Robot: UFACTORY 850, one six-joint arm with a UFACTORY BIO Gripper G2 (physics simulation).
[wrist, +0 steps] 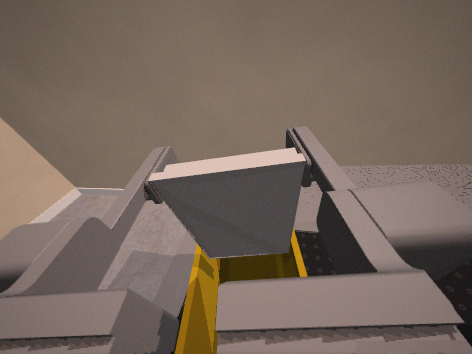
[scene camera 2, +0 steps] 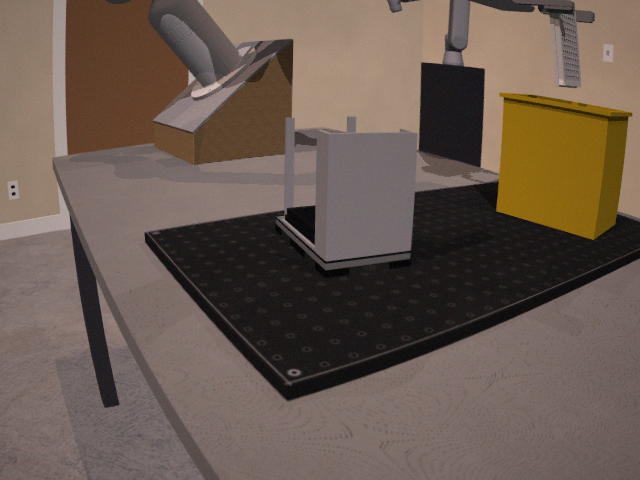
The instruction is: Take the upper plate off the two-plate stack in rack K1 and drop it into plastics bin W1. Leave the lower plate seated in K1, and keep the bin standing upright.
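Note:
My gripper [scene camera 2: 567,10] [wrist: 228,162] is shut on the upper plate, a light grey plate with a grid of wells [scene camera 2: 568,49] [wrist: 235,215], which hangs on edge. The yellow plastics bin W1 [scene camera 2: 553,165] [wrist: 199,305] stands upright at the right. In scene camera 2 the plate's bottom edge shows above the bin's rim, with a gap; in the wrist view its far end overlaps the bin's opening. Rack K1 [scene camera 2: 367,196] stands in the middle of the black board. A dark block [scene camera 2: 301,219], which looks like the lower plate, sits low in it, largely hidden by the grey wall.
The black perforated board [scene camera 2: 232,289] lies on the grey table [scene camera 2: 413,413] under rack and bin. A wooden wedge base [scene camera 2: 242,108] carries a grey arm [scene camera 2: 193,46] at the back left. A dark panel [scene camera 2: 451,113] stands behind, left of the bin, with another grey arm part above it.

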